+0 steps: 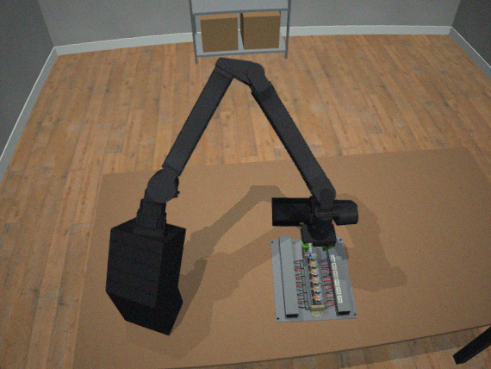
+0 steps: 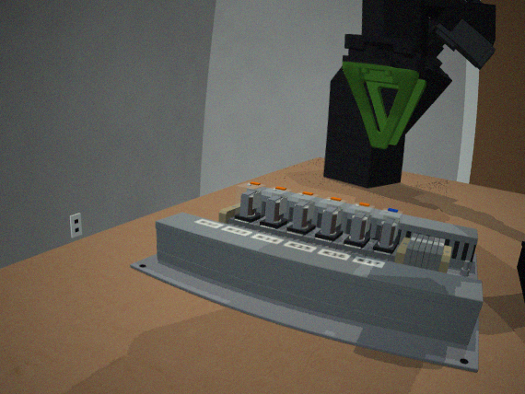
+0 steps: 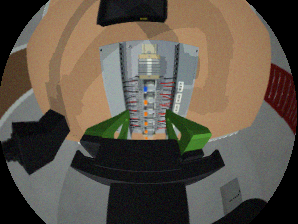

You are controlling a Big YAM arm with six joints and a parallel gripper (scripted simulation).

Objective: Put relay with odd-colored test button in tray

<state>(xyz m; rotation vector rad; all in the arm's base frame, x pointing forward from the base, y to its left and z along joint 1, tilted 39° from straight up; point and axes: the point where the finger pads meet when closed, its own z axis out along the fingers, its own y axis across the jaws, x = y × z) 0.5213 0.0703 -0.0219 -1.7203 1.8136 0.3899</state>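
Right now my hand is 90 mm above the relay and 20 mm to the right of it. From my hand the other things lie so: black tray (240 mm to the left, 120 mm below, 40 mm behind).
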